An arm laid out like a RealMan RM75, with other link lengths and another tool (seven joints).
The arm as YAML. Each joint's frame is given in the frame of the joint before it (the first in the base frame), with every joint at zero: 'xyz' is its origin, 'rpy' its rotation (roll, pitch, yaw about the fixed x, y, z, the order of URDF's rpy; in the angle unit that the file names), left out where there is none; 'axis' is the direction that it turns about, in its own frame. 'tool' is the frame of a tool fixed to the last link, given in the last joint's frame.
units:
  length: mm
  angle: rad
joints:
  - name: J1
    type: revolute
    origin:
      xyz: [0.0, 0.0, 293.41]
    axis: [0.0, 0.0, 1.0]
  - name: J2
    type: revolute
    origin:
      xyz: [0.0, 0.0, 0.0]
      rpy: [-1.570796, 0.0, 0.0]
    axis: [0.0, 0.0, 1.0]
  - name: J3
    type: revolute
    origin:
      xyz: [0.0, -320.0, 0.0]
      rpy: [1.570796, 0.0, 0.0]
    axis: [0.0, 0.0, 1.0]
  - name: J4
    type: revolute
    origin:
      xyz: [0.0, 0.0, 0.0]
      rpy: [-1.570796, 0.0, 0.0]
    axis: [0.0, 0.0, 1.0]
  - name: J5
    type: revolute
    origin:
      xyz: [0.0, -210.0, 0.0]
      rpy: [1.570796, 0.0, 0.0]
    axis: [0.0, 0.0, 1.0]
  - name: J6
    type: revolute
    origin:
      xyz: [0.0, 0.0, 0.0]
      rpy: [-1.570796, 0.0, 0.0]
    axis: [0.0, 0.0, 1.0]
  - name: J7
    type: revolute
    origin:
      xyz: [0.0, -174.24, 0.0]
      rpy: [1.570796, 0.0, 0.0]
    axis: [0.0, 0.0, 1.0]
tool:
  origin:
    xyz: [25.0, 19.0, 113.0]
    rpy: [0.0, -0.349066, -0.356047]
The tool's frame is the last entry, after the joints.
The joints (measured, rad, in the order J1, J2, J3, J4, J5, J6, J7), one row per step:
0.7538 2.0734 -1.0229 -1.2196 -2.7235 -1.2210 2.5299
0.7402 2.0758 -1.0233 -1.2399 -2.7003 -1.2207 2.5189
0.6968 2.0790 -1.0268 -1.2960 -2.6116 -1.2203 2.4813
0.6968 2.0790 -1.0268 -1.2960 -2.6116 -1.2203 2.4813
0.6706 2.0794 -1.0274 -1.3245 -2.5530 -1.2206 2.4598
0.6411 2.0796 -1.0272 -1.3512 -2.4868 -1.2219 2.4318
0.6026 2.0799 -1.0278 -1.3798 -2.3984 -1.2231 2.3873
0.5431 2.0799 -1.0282 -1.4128 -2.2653 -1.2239 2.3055
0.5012 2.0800 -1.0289 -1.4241 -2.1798 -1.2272 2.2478
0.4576 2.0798 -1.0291 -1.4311 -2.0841 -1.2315 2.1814
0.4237 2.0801 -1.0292 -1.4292 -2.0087 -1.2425 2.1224
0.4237 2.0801 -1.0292 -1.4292 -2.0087 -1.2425 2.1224
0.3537 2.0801 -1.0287 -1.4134 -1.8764 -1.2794 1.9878
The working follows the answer.
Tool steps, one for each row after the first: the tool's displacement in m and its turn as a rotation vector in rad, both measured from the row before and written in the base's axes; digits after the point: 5 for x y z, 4 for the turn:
-0.00381 -0.00114 0.00081 0.0045 0.0147 0.0160
-0.01335 -0.00497 0.00192 0.0082 0.0538 0.0533
0.00000 0.00000 0.00000 0.0000 0.0000 0.0000
-0.00800 -0.00385 0.00128 0.0036 0.0370 0.0293
-0.00780 -0.00535 0.00119 0.0012 0.0394 0.0323
-0.00964 -0.00793 0.00120 -0.0009 0.0475 0.0464
-0.01176 -0.01309 0.00303 0.0014 0.0618 0.0744
-0.00382 -0.01067 0.00103 -0.0019 0.0375 0.0417
-0.00494 -0.01136 0.00200 0.0014 0.0422 0.0475
-0.00274 -0.01078 0.00009 -0.0045 0.0312 0.0385
0.00000 0.00000 0.00000 0.0000 0.0000 0.0000
0.00225 -0.02445 -0.00116 -0.0101 0.0400 0.0757

Tool pose at each row, in the base's axes (x y z in m, rotation vector in rad; rounded; the steps above come from the unrounded poses):
0.27405 0.54302 -0.02940 -2.3178 0.3234 0.1371
0.27024 0.54188 -0.02859 -2.3163 0.3116 0.1627
0.25689 0.53692 -0.02666 -2.3162 0.2759 0.2527
0.25689 0.53692 -0.02666 -2.3162 0.2759 0.2527
0.24889 0.53306 -0.02539 -2.3151 0.2599 0.3107
0.24109 0.52772 -0.02419 -2.3158 0.2419 0.3729
0.23145 0.51979 -0.02299 -2.3185 0.2121 0.4515
0.21969 0.50670 -0.01996 -2.3188 0.1556 0.5608
0.21587 0.49603 -0.01893 -2.3189 0.1258 0.6257
0.21093 0.48468 -0.01693 -2.3139 0.0901 0.6985
0.20818 0.47390 -0.01684 -2.3148 0.0616 0.7546
0.20818 0.47390 -0.01684 -2.3148 0.0616 0.7546
0.21044 0.44944 -0.01800 -2.3227 -0.0042 0.8405

